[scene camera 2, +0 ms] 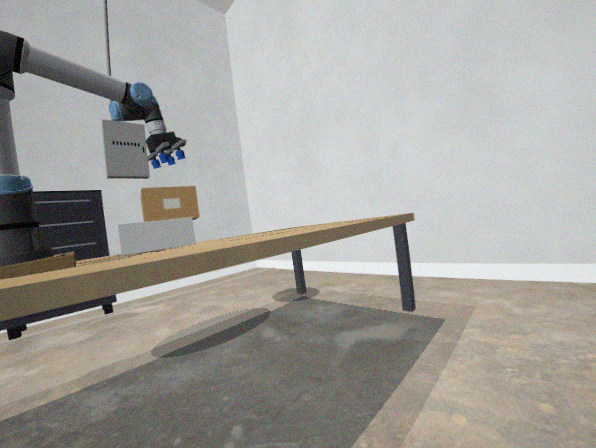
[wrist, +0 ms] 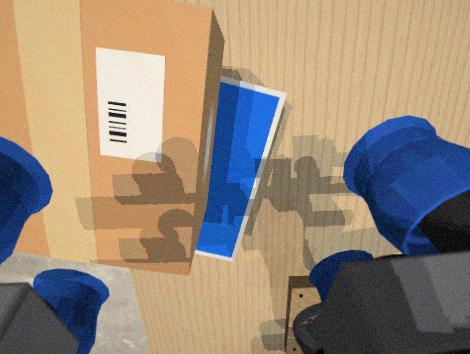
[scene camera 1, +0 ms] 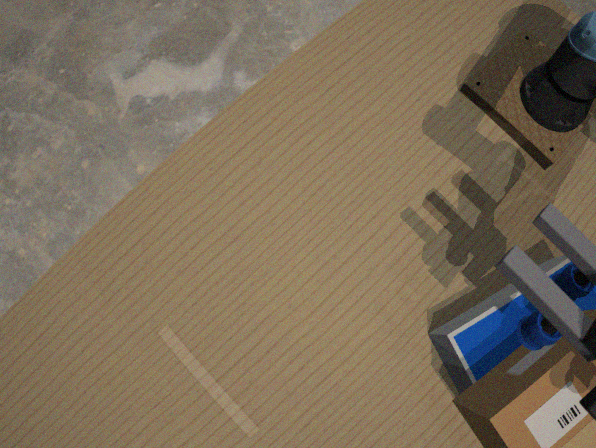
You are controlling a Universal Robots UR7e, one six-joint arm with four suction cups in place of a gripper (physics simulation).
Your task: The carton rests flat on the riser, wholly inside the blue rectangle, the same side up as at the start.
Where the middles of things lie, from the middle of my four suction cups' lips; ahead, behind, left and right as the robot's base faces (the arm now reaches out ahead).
Labels:
Now: suction cup 1 cm short of the brown carton (scene camera 1: 539, 391), 13 cm to the right of it and 19 cm above it. Round my suction cup: grey riser (scene camera 2: 139, 237) 5 cm behind, 10 cm to the left, 33 cm below.

